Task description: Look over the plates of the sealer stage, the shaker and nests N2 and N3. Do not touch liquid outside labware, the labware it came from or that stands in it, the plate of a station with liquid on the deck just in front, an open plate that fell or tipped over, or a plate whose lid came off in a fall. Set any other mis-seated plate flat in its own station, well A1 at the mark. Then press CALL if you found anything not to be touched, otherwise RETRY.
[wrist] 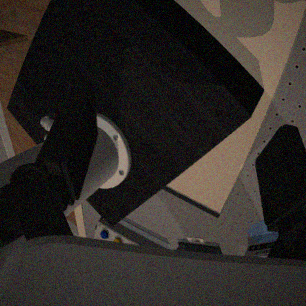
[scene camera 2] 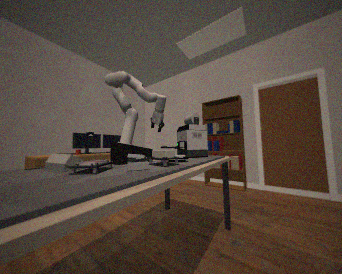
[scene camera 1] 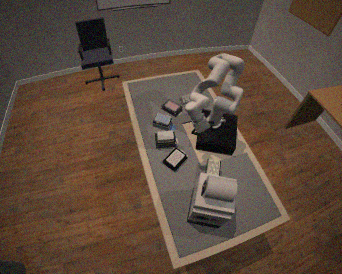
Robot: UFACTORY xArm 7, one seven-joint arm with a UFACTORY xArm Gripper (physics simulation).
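Seen in the pictures: gripper, fingertip midpoint: (wrist: 185,127) (scene camera 2: 155,129) (scene camera 1: 206,134); arm's base at its link origin: (wrist: 95,150) (scene camera 2: 125,144).
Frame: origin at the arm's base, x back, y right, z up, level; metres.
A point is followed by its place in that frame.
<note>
My gripper (scene camera 1: 194,131) (scene camera 2: 157,128) @[x -0.134, y -0.215, z 0.124 m] (wrist: 185,127) @[x -0.134, y -0.215, z 0.124 m] is open and empty, high above the deck beside the arm's base. In scene camera 1 a pale plate (scene camera 1: 213,166) @[x -0.096, y -0.400, z -0.012 m] lies in front of the white sealer (scene camera 1: 214,200) @[x -0.207, y -0.706, z 0.193 m] (scene camera 2: 193,140) @[x -0.268, y -0.575, z 0.032 m]. A row of stations holds a reddish plate (scene camera 1: 172,106) @[x -0.307, y 0.284, z -0.089 m], a bluish plate (scene camera 1: 162,118) @[x -0.413, y 0.123, z -0.066 m], a whitish plate (scene camera 1: 165,135) @[x -0.406, y -0.073, z -0.049 m] and a pale plate (scene camera 1: 175,158) @[x -0.347, y -0.266, z -0.090 m] in a dark, turned frame. A small blue patch (scene camera 1: 172,128) @[x -0.330, y 0.062, z -0.136 m] shows beside the bluish plate's station; a light-blue shape (wrist: 262,232) @[x -0.327, y 0.076, z -0.136 m] shows in the wrist view. Station labels, well A1 and exact seating are too small to tell.
The arm's black base (scene camera 1: 217,135) @[x 0.007, y -0.124, z -0.024 m] (scene camera 2: 120,153) @[x -0.092, y 0.077, z -0.067 m] (wrist: 150,100) @[x -0.050, y -0.115, z -0.026 m] stands at the deck's side. A panel with a blue button (wrist: 104,234) @[x -0.029, y 0.391, z -0.069 m] is partly hidden in the wrist view. The tall sealer stands at one end of the table (scene camera 1: 167,239) @[x -0.464, y -0.837, z -0.150 m].
</note>
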